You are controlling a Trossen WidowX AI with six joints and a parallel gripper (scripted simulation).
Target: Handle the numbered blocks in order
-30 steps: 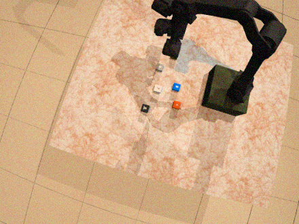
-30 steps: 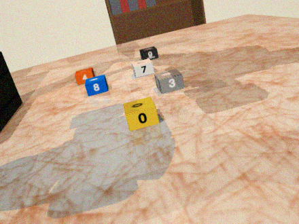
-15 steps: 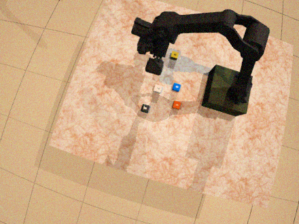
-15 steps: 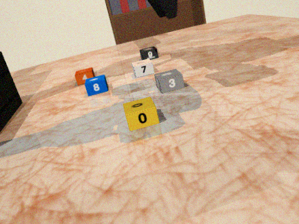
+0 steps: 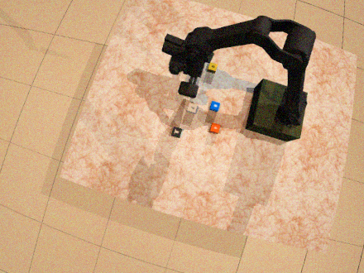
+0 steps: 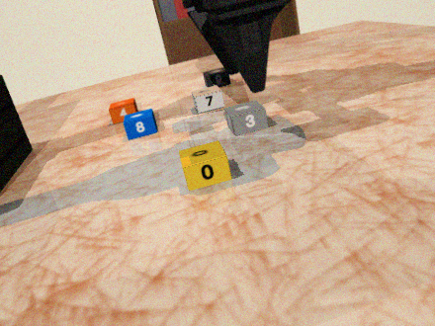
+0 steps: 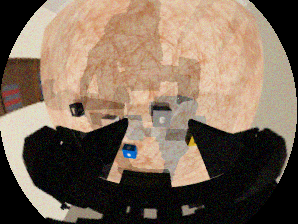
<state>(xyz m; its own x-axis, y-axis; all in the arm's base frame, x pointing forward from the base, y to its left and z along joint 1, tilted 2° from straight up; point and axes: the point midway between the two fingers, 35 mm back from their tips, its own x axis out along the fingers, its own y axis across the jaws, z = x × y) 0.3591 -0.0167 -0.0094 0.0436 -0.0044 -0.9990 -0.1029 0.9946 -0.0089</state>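
The grey block lies 30 mm below my gripper tip, 10 mm to the right of it and 10 mm behind it. Round my gripper tip: white block 90 mm to the left, 40 mm behind, 30 mm below; blue block 120 mm behind, 50 mm to the left, 30 mm below; yellow block 100 mm to the right, 50 mm behind, 30 mm below.
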